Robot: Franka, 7 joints.
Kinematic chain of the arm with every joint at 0, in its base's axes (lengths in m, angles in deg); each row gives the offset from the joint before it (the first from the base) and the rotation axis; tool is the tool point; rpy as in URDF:
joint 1: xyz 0 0 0.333 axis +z
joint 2: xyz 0 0 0 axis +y
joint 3: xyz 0 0 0.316 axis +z
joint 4: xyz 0.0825 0 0 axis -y
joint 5: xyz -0.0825 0 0.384 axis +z
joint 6: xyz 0 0 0 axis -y
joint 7: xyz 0.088 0 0 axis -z
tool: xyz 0 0 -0.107 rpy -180 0 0
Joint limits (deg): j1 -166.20..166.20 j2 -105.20..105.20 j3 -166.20..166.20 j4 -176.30..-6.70 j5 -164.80..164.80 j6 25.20..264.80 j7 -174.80..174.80
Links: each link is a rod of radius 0.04 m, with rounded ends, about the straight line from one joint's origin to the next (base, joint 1, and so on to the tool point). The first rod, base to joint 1, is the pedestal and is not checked.
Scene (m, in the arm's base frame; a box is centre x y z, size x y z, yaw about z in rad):
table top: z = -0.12
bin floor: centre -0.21 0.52 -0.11 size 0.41 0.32 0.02 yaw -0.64
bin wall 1: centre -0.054 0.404 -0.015 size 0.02 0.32 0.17 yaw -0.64
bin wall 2: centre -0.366 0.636 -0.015 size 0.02 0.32 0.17 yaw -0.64
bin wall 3: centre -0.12 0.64 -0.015 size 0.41 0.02 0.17 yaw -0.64
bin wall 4: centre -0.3 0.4 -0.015 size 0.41 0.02 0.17 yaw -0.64
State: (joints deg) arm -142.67 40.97 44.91 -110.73 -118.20 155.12 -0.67
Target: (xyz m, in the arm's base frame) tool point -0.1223 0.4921 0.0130
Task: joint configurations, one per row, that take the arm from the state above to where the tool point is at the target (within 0.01 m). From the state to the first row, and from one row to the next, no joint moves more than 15 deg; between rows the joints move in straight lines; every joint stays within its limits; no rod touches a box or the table.
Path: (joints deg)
1: -132.38 33.20 58.90 -112.67 -117.86 157.59 -0.67
2: -122.09 25.44 72.89 -114.60 -117.51 160.06 -0.67
3: -111.80 17.67 86.89 -116.54 -117.17 162.52 -0.67
4: -101.51 9.90 100.88 -118.48 -116.82 164.99 -0.67
5: -91.22 2.13 114.87 -120.41 -116.48 167.46 -0.67
6: -80.94 -5.63 128.86 -122.35 -116.14 169.93 -0.67
7: -70.65 -13.40 142.86 -124.28 -115.79 172.40 -0.67
8: -60.36 -21.17 156.85 -126.22 -115.45 174.86 -0.67
9: -60.09 -35.57 158.58 -119.93 -113.74 170.34 -0.67
10: -59.83 -49.97 160.31 -113.64 -112.03 165.81 -0.67

